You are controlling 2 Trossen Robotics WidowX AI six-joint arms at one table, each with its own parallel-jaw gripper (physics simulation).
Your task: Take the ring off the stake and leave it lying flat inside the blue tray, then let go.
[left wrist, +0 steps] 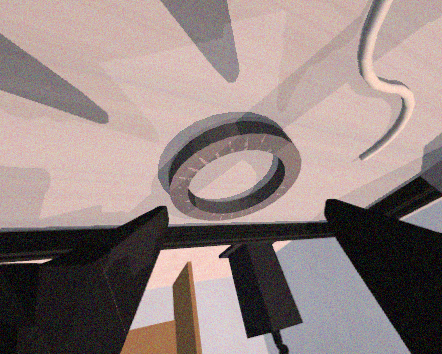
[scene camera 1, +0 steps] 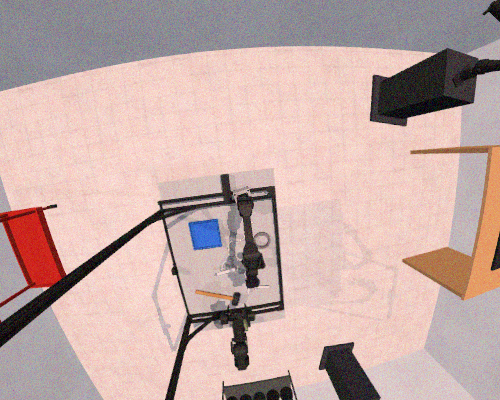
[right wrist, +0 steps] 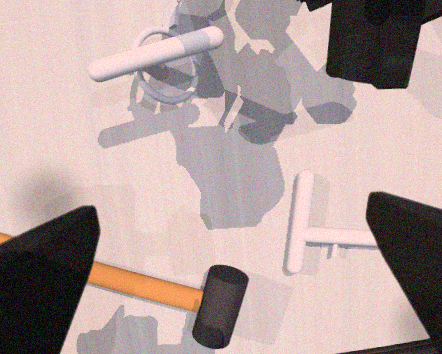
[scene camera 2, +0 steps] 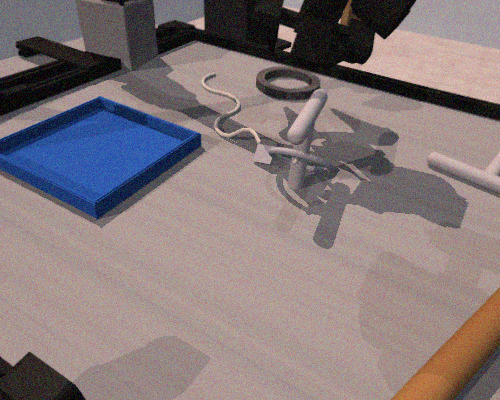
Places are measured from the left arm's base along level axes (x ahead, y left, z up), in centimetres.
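Pixels of known places: left gripper, fingertip midpoint: [left wrist: 244, 209]; right gripper, fingertip midpoint: [scene camera 1: 236, 304] [right wrist: 234, 212]; left arm's base, link origin: [scene camera 1: 243, 199].
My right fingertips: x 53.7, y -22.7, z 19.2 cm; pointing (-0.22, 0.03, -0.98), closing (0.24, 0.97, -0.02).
Note:
Ahead of a thing's pixels: the offset from my right fingertips to its middle. "spot": to the spot under its first point.
The stake, a pale T-shaped post @(spot: dz -27.8, dx -10.3, dy -5.4 cm) [scene camera 2: 297, 172] [right wrist: 150, 56], stands upright with its crossbar on top. A thin pale ring @(spot: dz -25.0, dx -8.2, dy -6.0 cm) [scene camera 2: 316, 159] [right wrist: 172, 100] goes around its post below the crossbar, tilted, and joins a small tag @(spot: dz -29.0, dx -16.0, dy -1.5 cm) [scene camera 2: 262, 154]. The blue tray @(dz -29.3, dx -36.7, dy -8.7 cm) [scene camera 1: 205, 234] [scene camera 2: 100, 150] is empty. My left gripper [left wrist: 244, 209] is open and empty, away from the stake; a thick dark ring @(dz -29.7, dx -20.0, dy +25.8 cm) [left wrist: 292, 160] [scene camera 2: 287, 92] [scene camera 1: 268, 240] lies flat on the table beyond its fingertips. My right gripper [right wrist: 234, 212] is open and empty, above the hammer side of the table.
A pale cord @(spot: dz -29.9, dx -25.0, dy +11.4 cm) [scene camera 2: 235, 107] [left wrist: 367, 60] winds from the tag. A hammer @(dz -28.5, dx +11.5, dy -17.8 cm) [right wrist: 220, 305] with an orange handle @(spot: dz -27.5, dx +10.0, dy -18.9 cm) [scene camera 1: 215, 295] [scene camera 2: 450, 350] and another pale T-shaped piece @(dz -29.5, dx +14.4, dy +13.5 cm) [right wrist: 300, 220] [scene camera 2: 465, 171] lie on the table. A grey block [scene camera 2: 137, 32] stands beyond the tray. Dark rails edge the table.

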